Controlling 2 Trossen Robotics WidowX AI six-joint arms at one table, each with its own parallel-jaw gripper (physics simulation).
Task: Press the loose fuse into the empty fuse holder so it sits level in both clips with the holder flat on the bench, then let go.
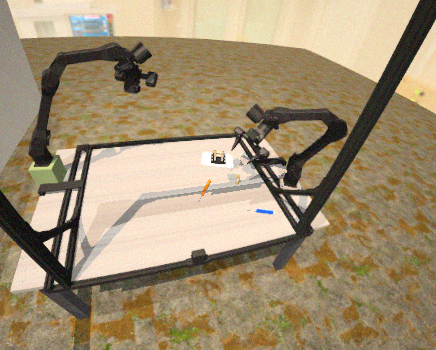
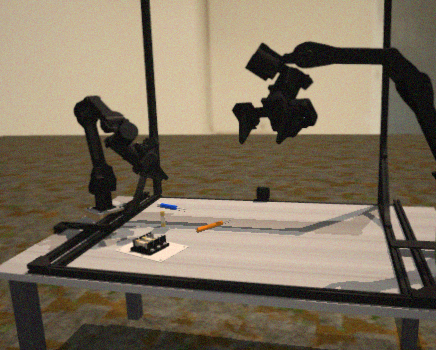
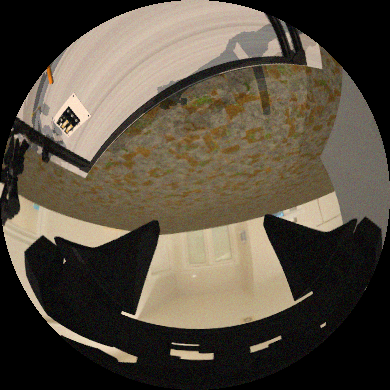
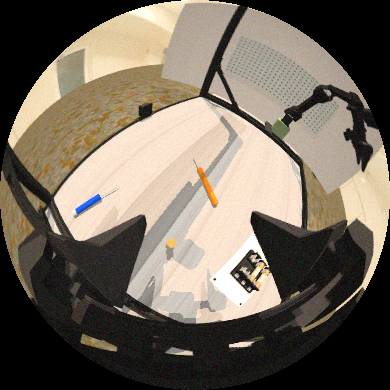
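Pixels of known places: left gripper, fingertip midpoint: (image 1: 142, 83) (image 2: 258, 143) (image 3: 213, 223) (image 4: 359, 167); right gripper, fingertip midpoint: (image 1: 239, 157) (image 2: 164, 179) (image 4: 198, 218); left arm's base, link origin: (image 1: 43, 161) (image 4: 284, 122); right arm's base, link origin: (image 1: 290, 182) (image 2: 104, 207).
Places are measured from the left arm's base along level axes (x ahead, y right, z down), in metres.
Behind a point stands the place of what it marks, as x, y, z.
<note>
The loose fuse (image 1: 238, 179) {0.867, 0.095, 0.078} (image 2: 162, 219) {0.865, 0.084, 0.083} (image 4: 171, 243) {0.867, 0.088, 0.058} is a small tan cylinder standing upright on the table. The black fuse holder block (image 1: 218, 157) {0.811, -0.102, 0.097} (image 2: 150, 243) {0.788, -0.134, 0.077} (image 3: 68, 120) {0.784, -0.110, 0.075} (image 4: 248, 271) {0.821, -0.075, 0.075} sits on a white plate (image 1: 206, 160) {0.744, -0.091, 0.107} (image 2: 172, 251) {0.737, -0.104, 0.107} (image 3: 74, 101) {0.734, -0.083, 0.107} (image 4: 226, 288) {0.873, -0.071, 0.107}; pale fuses lie in part of it, and other clips look bare. My right gripper (image 1: 241, 155) {0.848, 0.087, -0.051} (image 4: 198, 218) {0.848, 0.087, -0.051} is open and empty, tilted above the table near the holder and the loose fuse. My left gripper (image 1: 142, 86) {0.431, -0.278, -0.235} (image 2: 261, 141) {0.431, -0.278, -0.235} (image 3: 213, 223) {0.431, -0.278, -0.235} is open and empty, high up and far from both.
An orange screwdriver (image 1: 206, 188) {0.709, 0.121, 0.099} (image 2: 210, 226) {0.705, 0.106, 0.101} (image 3: 50, 75) (image 4: 207, 186) {0.714, 0.108, 0.096} lies near the loose fuse. A blue screwdriver (image 1: 264, 211) {0.938, 0.283, 0.097} (image 2: 169, 206) {0.934, 0.272, 0.099} (image 4: 88, 205) {0.941, 0.273, 0.100} lies farther off. Black frame rails (image 1: 160, 141) {0.503, -0.270, 0.098} (image 2: 225, 287) {0.514, -0.282, 0.099} edge the table, and upright posts (image 1: 372, 120) {1.044, 0.420, -0.427} (image 2: 151, 100) {1.042, 0.383, -0.285} rise from them.
</note>
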